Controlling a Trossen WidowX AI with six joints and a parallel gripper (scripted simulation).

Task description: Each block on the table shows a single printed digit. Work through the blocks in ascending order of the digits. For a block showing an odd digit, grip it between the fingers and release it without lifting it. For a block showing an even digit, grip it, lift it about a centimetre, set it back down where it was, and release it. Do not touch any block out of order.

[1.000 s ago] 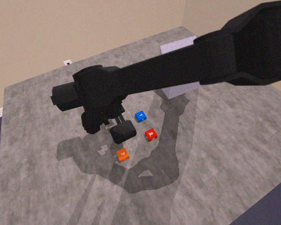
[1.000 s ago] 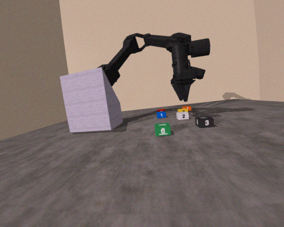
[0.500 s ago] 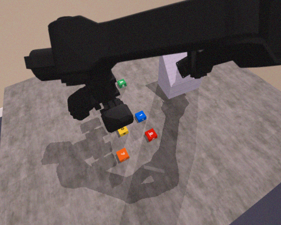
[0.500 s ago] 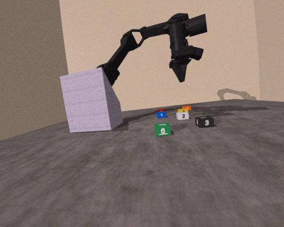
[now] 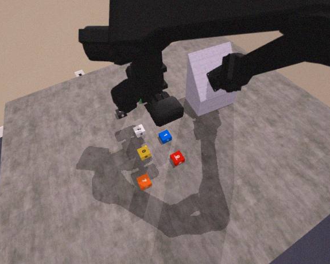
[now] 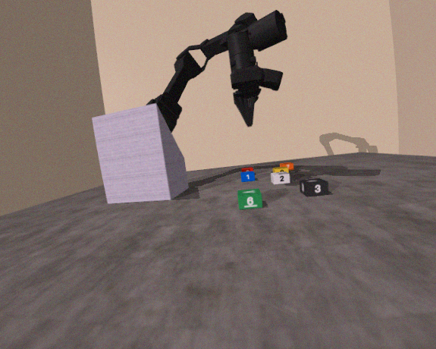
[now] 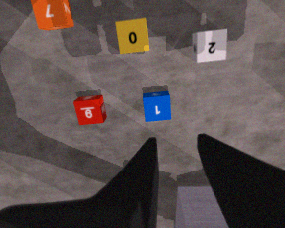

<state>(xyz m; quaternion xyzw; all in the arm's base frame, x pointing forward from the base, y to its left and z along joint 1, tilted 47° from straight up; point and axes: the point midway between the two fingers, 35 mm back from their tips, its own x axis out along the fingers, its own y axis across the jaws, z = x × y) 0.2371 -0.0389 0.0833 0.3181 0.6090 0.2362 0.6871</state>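
Now: the blue 1 block 2 cm behind my gripper tip, 1 cm to the left of it and 12 cm below it. The rest, counted from my gripper tip: red 9 block: 1 cm behind, 9 cm to the left, 12 cm below; then white 2 block: 4 cm ahead, 6 cm to the right, 12 cm below; then yellow 0 block: 7 cm ahead, 2 cm to the left, 12 cm below.
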